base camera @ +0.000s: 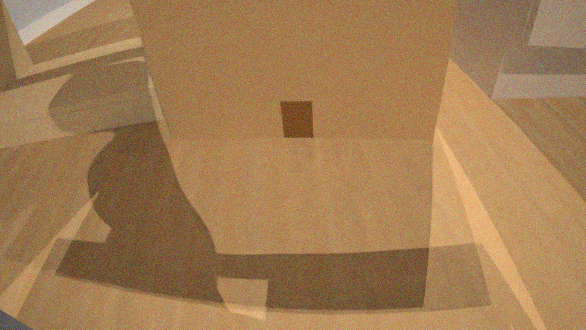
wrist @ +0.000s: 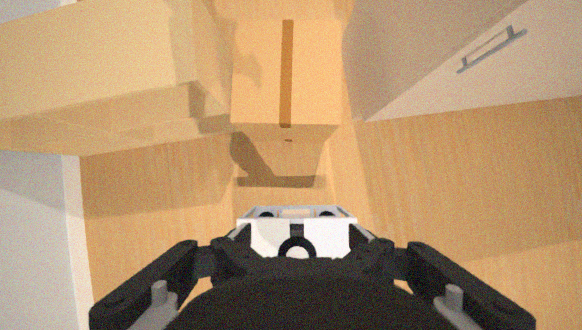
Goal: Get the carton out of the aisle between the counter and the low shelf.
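Seen in the pictures: gripper, between the fingertips: [wrist: 299, 234]; arm's base, origin of its link: [wrist: 297, 257].
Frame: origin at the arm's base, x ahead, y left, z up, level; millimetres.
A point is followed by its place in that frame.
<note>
The carton [base camera: 350, 65] @[x 540, y -41, z -265 mm] [wrist: 255, 95] @[x 665, y 161, z 10 mm] is a tan box with a brown tape strip along its top. It stands upright on the floor between the low shelf [wrist: 100, 60] @[x 714, y 624, z 214 mm] on the left and the counter [wrist: 430, 75] @[x 616, y -396, z 221 mm] on the right. Its near face fills the upper middle of the base camera view, with a small brown tape patch low on it. Its top is out of frame there. Whether its sides touch the shelf or counter is unclear. My gripper [wrist: 299, 234] @[x 289, y -2, z 540 mm] is open, with no object between its fingers. In the wrist view it shows below the carton's near face.
A white part of my base [wrist: 320, 237] @[x 74, y -97, z -14 mm] shows beyond the gripper. A metal handle [wrist: 492, 49] is on the counter's door. A pale wall with a white baseboard [wrist: 75, 215] @[x 72, y 1501, z -350 mm] runs along the far left of the wrist view. Dark shadows [base camera: 320, 280] @[x 285, y 9, z -396 mm] lie on the floor before the carton.
</note>
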